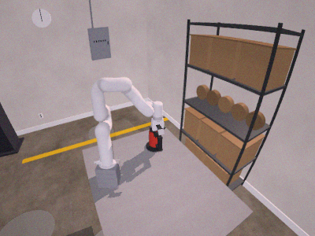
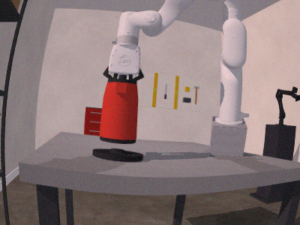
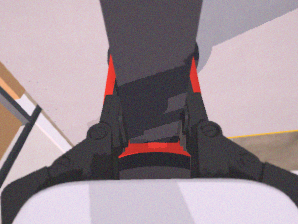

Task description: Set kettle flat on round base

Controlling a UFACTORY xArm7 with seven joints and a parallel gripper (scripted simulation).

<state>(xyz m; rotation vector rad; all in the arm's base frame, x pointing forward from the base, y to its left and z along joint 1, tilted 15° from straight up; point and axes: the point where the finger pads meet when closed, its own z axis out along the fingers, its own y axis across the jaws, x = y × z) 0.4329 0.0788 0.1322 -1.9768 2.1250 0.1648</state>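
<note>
Now: hand 60 mm above the red kettle and 30 mm to the right of it. The rest, counted from my hand: black round base: 190 mm below, 90 mm to the left.
</note>
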